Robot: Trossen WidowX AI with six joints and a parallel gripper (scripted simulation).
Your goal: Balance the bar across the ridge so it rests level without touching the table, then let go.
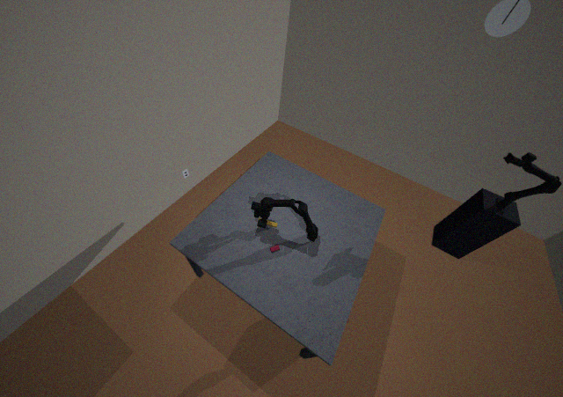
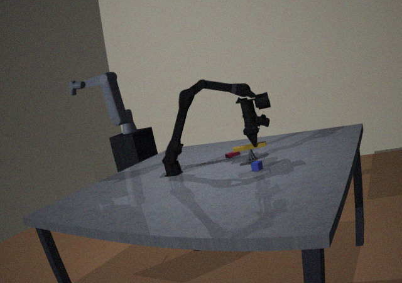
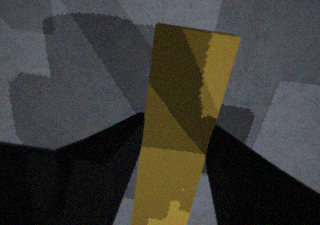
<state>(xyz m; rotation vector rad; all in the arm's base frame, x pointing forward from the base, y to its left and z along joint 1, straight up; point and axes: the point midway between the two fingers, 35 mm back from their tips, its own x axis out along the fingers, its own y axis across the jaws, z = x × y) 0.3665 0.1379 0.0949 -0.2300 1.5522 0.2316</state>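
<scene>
The yellow bar is 30 mm behind my gripper tip and 10 mm to the right of it. From my gripper tip the other things lie so: red block (180 mm behind, 120 mm to the left, 50 mm below); then blue cube (170 mm to the right, 60 mm ahead, 40 mm below).
</scene>
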